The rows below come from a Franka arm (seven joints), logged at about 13 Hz.
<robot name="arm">
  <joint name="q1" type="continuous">
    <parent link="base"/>
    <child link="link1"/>
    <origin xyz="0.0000 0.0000 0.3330" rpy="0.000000 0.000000 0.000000"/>
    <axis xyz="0 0 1"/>
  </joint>
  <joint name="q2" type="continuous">
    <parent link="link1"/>
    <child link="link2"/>
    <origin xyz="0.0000 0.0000 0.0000" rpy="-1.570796 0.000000 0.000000"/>
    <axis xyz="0 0 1"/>
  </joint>
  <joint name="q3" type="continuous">
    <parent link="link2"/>
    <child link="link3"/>
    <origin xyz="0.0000 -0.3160 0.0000" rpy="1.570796 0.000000 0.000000"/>
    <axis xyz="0 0 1"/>
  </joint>
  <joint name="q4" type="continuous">
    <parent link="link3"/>
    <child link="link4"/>
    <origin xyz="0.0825 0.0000 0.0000" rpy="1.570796 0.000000 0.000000"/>
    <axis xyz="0 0 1"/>
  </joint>
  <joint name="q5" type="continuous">
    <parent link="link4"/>
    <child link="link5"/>
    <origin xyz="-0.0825 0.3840 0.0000" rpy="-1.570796 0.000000 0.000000"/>
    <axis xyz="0 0 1"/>
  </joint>
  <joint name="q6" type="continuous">
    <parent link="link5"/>
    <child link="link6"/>
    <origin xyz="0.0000 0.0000 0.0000" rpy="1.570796 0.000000 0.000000"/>
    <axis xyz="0 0 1"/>
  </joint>
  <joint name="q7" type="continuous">
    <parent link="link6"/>
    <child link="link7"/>
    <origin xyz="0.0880 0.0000 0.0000" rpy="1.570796 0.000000 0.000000"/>
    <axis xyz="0 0 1"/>
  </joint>
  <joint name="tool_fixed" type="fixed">
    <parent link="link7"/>
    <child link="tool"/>
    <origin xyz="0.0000 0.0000 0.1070" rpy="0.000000 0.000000 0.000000"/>
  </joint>
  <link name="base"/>
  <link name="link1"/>
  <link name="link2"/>
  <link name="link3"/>
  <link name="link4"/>
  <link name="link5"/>
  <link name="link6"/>
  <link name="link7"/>
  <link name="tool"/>
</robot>
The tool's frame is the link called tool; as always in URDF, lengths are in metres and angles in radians. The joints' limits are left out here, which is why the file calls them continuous.
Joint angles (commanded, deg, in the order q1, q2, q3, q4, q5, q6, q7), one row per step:
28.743 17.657 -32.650 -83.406 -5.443 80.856 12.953
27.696 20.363 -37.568 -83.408 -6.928 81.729 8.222
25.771 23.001 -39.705 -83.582 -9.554 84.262 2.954
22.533 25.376 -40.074 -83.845 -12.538 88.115 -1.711
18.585 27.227 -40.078 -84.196 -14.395 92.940 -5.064
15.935 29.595 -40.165 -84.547 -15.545 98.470 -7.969
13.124 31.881 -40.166 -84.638 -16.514 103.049 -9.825
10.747 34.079 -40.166 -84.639 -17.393 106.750 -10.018
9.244 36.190 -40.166 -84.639 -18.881 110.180 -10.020
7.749 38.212 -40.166 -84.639 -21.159 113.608 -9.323
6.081 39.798 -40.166 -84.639 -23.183 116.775 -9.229
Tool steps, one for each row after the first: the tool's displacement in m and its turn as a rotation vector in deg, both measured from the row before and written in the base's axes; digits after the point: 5 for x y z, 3 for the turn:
0.00298 -0.05511 -0.01387 -2.644 2.170 -0.909
0.00436 -0.04164 -0.01580 -2.824 1.960 2.109
0.00444 -0.04125 -0.01643 -2.738 1.439 2.679
0.00137 -0.04467 -0.01365 -1.915 -0.048 1.588
0.00536 -0.03014 -0.01835 -1.768 -0.225 2.817
0.00149 -0.03074 -0.01726 -1.732 -0.032 1.541
-0.00025 -0.02590 -0.01706 -1.920 -0.195 0.258
0.00181 -0.01691 -0.01639 -2.253 0.253 1.160
0.00068 -0.01718 -0.01538 -2.872 0.299 1.099
-0.00188 -0.01850 -0.01186 -2.202 0.398 1.256

